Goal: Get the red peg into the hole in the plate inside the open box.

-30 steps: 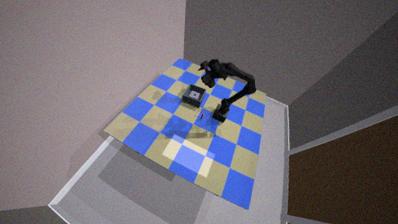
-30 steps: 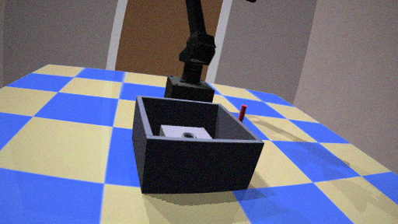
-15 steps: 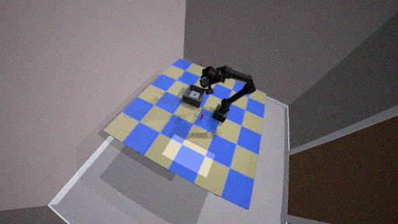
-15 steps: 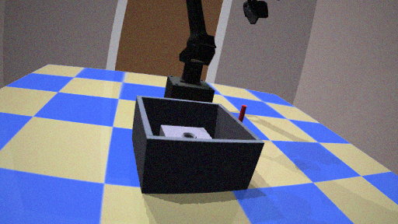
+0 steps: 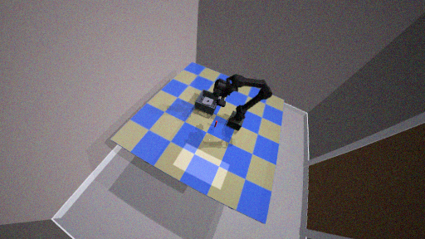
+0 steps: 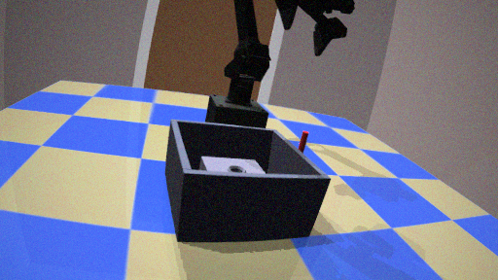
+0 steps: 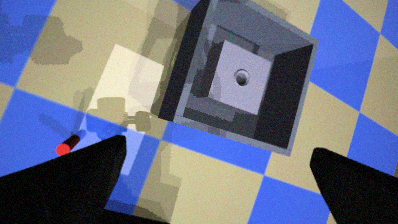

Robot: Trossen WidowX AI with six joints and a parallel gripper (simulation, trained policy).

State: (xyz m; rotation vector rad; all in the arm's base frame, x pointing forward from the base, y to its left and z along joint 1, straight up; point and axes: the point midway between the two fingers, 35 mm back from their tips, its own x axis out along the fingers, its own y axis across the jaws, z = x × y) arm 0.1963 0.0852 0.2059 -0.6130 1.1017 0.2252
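Right now my gripper tip is 22 cm above the red peg, 8 cm past it and 7 cm to the right of it. The rest, counted from my gripper tip: grey plate: 22 cm below, 13 cm ahead, 8 cm to the right; dark box: 24 cm below, 13 cm ahead, 8 cm to the right.
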